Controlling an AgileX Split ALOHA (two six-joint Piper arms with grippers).
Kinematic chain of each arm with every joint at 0, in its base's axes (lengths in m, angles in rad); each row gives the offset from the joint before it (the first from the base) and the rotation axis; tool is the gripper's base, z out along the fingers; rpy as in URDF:
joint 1: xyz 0 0 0.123 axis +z
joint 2: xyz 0 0 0 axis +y
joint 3: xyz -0.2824 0 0.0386 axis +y
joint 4: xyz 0.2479 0 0.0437 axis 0.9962 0 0.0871
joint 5: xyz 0 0 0 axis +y
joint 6: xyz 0.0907 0 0.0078 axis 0.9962 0 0.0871
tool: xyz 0 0 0 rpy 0 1.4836 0
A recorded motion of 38 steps. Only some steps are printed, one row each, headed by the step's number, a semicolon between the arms.
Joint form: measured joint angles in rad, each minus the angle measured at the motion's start. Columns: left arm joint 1, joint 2, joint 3, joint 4, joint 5, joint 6; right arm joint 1, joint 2, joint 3, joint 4, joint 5, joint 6.
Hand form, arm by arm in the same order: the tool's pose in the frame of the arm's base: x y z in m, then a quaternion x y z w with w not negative. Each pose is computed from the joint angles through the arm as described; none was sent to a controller.
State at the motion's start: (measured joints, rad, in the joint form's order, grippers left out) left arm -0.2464 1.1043 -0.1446 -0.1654 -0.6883 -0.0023; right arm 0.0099 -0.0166 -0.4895 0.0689 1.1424 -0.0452
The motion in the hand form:
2: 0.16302 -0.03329 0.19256 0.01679 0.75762 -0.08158 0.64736; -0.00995 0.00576 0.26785 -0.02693 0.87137 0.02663 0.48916
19: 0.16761 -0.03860 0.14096 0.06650 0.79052 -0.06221 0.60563; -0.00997 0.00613 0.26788 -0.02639 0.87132 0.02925 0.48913
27: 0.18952 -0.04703 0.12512 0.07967 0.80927 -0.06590 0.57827; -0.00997 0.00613 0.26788 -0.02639 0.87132 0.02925 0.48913
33: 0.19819 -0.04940 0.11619 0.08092 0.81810 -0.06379 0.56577; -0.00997 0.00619 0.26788 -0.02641 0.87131 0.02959 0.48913
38: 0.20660 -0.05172 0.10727 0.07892 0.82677 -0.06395 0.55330; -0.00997 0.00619 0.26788 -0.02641 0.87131 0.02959 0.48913
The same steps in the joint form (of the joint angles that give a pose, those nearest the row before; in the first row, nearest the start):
2: -0.0182 0.0000 0.0485 0.0000 -0.0894 0.0000; 0.0000 0.0000 0.0000 0.0019 0.0000 0.0000
19: -0.0217 0.3936 0.1254 0.0780 -0.4422 0.0000; 0.0000 0.0000 0.0000 0.0063 0.0000 0.0016
27: -0.0218 0.5442 0.0462 0.1063 -0.4465 -0.0063; 0.0000 0.0000 0.0000 0.0063 0.0000 0.0016
33: -0.0218 0.6118 0.0139 0.1063 -0.4507 -0.0068; -0.0001 0.0000 0.0000 0.0071 0.0000 0.0016
38: -0.0218 0.6732 -0.0197 0.1063 -0.4485 -0.0147; -0.0001 0.0000 0.0000 0.0071 0.0000 0.0016

